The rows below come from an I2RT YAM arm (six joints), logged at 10 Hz.
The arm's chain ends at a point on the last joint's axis. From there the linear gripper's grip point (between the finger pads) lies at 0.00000 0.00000 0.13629 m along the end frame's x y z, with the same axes.
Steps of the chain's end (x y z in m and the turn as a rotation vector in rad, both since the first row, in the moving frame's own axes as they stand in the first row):
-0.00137, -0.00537, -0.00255, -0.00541, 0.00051, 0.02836
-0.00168, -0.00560, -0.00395, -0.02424, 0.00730, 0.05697
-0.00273, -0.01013, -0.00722, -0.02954, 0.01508, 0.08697
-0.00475, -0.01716, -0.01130, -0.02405, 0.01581, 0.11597
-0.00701, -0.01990, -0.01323, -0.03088, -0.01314, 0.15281
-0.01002, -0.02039, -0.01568, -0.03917, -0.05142, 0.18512
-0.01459, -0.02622, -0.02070, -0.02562, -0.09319, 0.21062
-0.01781, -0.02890, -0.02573, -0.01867, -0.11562, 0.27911
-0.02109, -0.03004, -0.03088, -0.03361, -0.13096, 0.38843
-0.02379, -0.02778, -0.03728, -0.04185, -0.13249, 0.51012
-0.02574, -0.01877, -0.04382, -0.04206, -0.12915, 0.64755
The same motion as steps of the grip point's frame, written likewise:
-0.00131, -0.00463, -0.00255, -0.00541, 0.00051, 0.02836
-0.00078, -0.00227, -0.00399, -0.02424, 0.00730, 0.05697
-0.00085, -0.00602, -0.00729, -0.02954, 0.01508, 0.08697
-0.00279, -0.01377, -0.01136, -0.02405, 0.01581, 0.11597
-0.00911, -0.01585, -0.01331, -0.03088, -0.01314, 0.15281
-0.01748, -0.01573, -0.01596, -0.03917, -0.05142, 0.18512
-0.02754, -0.02409, -0.02133, -0.02562, -0.09319, 0.21062
-0.03368, -0.02858, -0.02666, -0.01867, -0.11562, 0.27911
-0.03932, -0.02901, -0.03211, -0.03361, -0.13096, 0.38843
-0.04244, -0.02684, -0.03857, -0.04185, -0.13249, 0.51012
-0.04387, -0.01894, -0.04503, -0.04206, -0.12915, 0.64755

